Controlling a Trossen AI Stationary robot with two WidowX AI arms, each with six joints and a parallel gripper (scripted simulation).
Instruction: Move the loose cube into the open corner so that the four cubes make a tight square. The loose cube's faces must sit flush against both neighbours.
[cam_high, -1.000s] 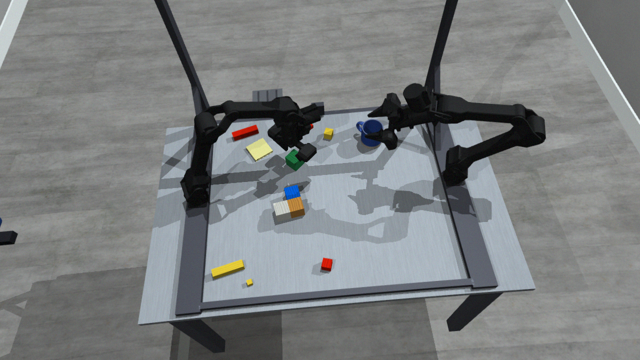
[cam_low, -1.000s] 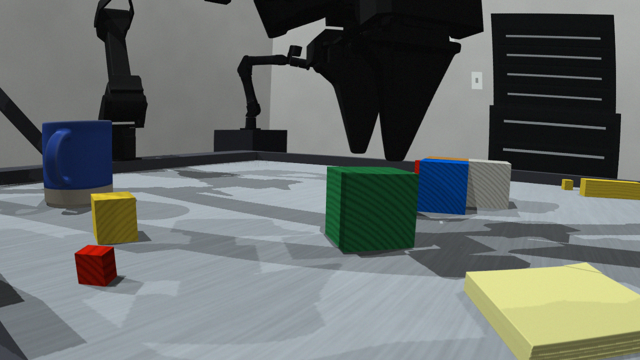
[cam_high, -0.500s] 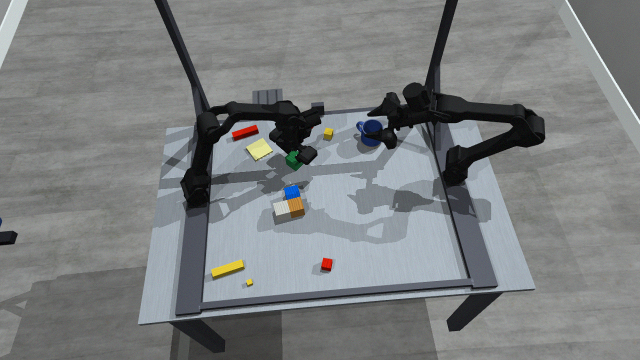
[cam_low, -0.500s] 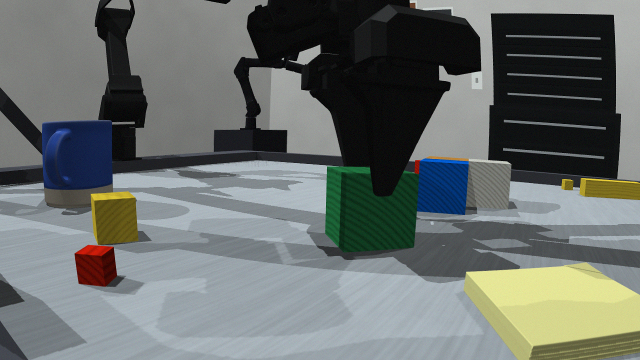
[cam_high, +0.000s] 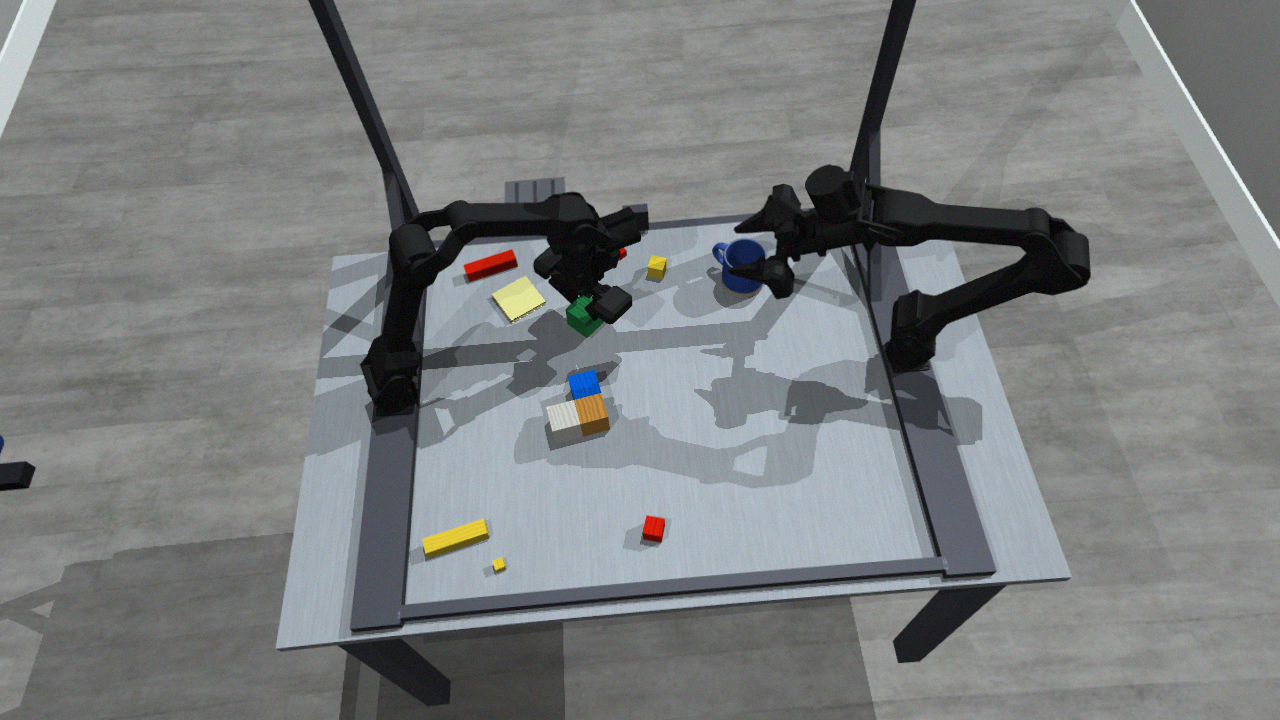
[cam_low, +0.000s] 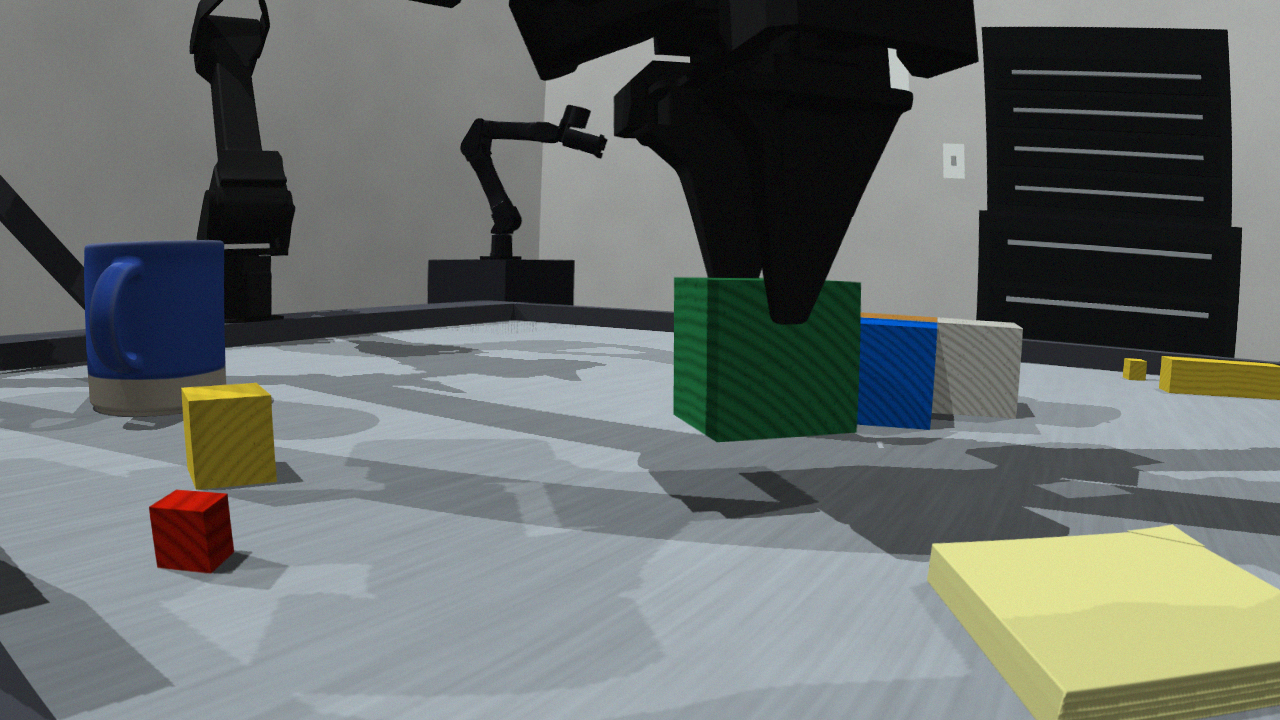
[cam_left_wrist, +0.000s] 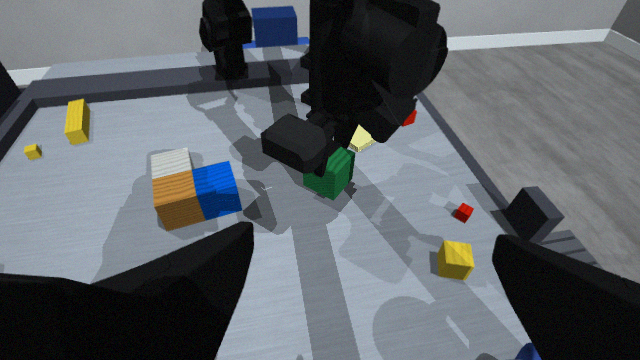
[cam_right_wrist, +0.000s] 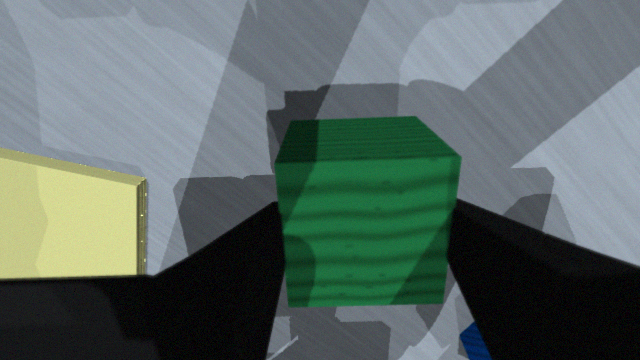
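Now: right hand 15 cm short of the blue cube, 1 cm to the left of it and 7 cm above it. From my right hand the other things lie so: green cube: 5 cm below; sticky-note pad: 8 cm behind, 13 cm to the right, 9 cm below; yellow cube: 12 cm behind, 14 cm to the left, 8 cm below.
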